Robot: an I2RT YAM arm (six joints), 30 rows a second.
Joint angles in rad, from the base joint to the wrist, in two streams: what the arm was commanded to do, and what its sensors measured. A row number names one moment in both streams.
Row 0, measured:
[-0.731, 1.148, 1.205, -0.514, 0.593, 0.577]
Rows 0 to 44, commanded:
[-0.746, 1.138, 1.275, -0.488, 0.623, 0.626]
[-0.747, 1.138, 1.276, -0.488, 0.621, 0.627]
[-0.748, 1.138, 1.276, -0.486, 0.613, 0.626]
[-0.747, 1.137, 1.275, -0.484, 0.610, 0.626]
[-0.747, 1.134, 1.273, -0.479, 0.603, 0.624]
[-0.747, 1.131, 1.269, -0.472, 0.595, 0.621]
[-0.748, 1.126, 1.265, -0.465, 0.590, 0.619]
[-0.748, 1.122, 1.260, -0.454, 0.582, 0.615]
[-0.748, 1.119, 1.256, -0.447, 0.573, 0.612]
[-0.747, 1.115, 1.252, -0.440, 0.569, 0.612]
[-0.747, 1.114, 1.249, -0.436, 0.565, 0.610]
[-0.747, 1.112, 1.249, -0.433, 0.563, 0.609]
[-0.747, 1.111, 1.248, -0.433, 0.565, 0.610]
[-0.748, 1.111, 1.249, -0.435, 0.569, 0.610]
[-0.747, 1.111, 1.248, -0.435, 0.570, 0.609]
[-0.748, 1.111, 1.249, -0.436, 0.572, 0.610]
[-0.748, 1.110, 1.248, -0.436, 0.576, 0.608]
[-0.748, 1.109, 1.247, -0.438, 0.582, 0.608]
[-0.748, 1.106, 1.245, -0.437, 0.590, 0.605]
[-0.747, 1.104, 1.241, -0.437, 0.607, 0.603]
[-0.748, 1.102, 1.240, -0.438, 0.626, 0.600]
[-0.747, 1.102, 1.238, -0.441, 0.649, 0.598]
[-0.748, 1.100, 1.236, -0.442, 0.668, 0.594]
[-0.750, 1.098, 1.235, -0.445, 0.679, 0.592]
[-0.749, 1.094, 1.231, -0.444, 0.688, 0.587]
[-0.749, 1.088, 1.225, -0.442, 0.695, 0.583]
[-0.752, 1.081, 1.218, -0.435, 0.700, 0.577]
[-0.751, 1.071, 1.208, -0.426, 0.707, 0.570]
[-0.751, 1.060, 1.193, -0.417, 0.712, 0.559]
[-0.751, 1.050, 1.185, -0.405, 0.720, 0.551]
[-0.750, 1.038, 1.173, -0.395, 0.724, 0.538]
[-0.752, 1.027, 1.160, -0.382, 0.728, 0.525]
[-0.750, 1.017, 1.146, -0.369, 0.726, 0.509]
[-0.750, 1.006, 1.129, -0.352, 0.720, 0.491]
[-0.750, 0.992, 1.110, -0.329, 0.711, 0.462]
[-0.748, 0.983, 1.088, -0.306, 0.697, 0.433]
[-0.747, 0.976, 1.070, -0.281, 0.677, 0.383]
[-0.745, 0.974, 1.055, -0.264, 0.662, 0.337]
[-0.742, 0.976, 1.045, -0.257, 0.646, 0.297]
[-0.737, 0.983, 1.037, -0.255, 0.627, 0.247]
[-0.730, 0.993, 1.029, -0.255, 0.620, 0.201]
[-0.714, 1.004, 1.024, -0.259, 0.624, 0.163]
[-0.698, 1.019, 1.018, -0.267, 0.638, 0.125]
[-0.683, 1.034, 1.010, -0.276, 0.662, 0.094]
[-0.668, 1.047, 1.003, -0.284, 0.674, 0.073]
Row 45, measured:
[-0.701, 1.026, 1.005, -0.331, 0.649, 0.221]
